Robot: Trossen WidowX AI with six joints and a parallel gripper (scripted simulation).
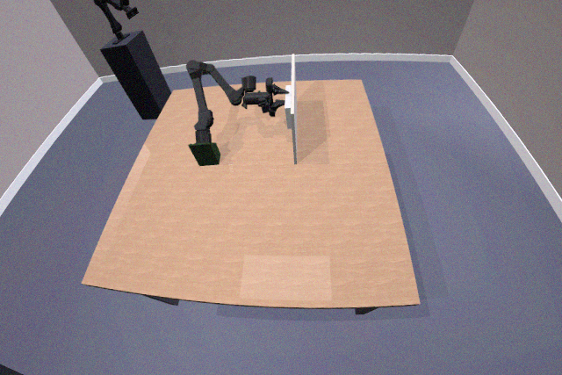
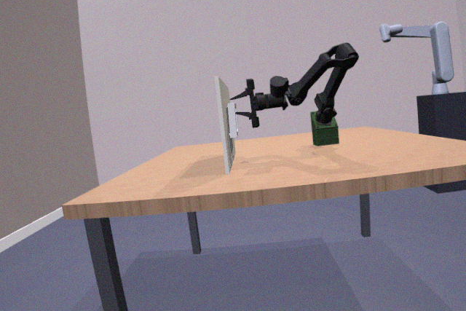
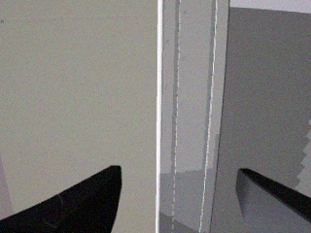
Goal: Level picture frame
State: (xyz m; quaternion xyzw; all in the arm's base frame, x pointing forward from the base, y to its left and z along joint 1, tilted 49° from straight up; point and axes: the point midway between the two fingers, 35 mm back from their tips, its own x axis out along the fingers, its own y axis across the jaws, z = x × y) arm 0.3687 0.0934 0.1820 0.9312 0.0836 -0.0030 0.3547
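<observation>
My gripper tip is now 50 mm above the picture frame. Round my gripper tip: wall panel (60 mm below, 10 mm to the left, 10 mm ahead).
</observation>
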